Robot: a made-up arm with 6 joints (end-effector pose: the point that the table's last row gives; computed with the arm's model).
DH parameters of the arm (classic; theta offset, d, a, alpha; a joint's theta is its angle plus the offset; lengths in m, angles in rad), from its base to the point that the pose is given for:
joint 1: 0 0.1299 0 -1.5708
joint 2: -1.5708 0 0.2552 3.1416
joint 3: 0 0 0 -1.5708
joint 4: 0 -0.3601 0 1.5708
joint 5: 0 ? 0 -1.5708
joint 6: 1.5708 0 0 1.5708
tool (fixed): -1.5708 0 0 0
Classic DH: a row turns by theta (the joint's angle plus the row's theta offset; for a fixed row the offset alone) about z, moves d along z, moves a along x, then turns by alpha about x.
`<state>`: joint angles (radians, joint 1 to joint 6).
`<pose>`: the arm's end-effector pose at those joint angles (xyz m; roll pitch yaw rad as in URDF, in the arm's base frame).
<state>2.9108 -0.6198 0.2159 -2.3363 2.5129 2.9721</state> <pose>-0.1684 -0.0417 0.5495 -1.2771 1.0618 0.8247</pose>
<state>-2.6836 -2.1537 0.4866 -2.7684 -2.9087 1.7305</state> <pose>0.5034 0.1296 0.1990 1.8486 0.7156 -2.5719</pose>
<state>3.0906 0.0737 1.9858 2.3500 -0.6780 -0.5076</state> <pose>0.1740 -0.0892 0.6965 0.8060 -0.6266 0.5325</pose>
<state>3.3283 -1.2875 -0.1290 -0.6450 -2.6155 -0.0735</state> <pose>0.0202 0.0967 0.5036 0.9942 1.2634 -1.4540</pose>
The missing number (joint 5, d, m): 0.1142
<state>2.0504 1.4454 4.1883 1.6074 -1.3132 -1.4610</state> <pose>0.0530 -0.1110 0.1964 2.6368 -0.0663 0.2279</pose>
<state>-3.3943 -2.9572 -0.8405 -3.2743 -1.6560 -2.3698</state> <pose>0.2105 -0.1713 0.1789 2.4546 0.6255 -0.0894</pose>
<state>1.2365 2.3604 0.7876 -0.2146 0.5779 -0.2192</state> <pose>0.1561 0.1095 -0.4114 0.2184 0.9949 1.0212</pose>
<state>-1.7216 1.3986 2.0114 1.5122 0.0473 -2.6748</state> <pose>-0.0788 -0.4740 0.4740 1.1293 -0.6148 -1.6638</pose>
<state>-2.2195 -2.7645 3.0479 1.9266 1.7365 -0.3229</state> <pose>-0.1348 -0.2436 -0.1753 -0.7098 0.2335 -0.3322</pose>
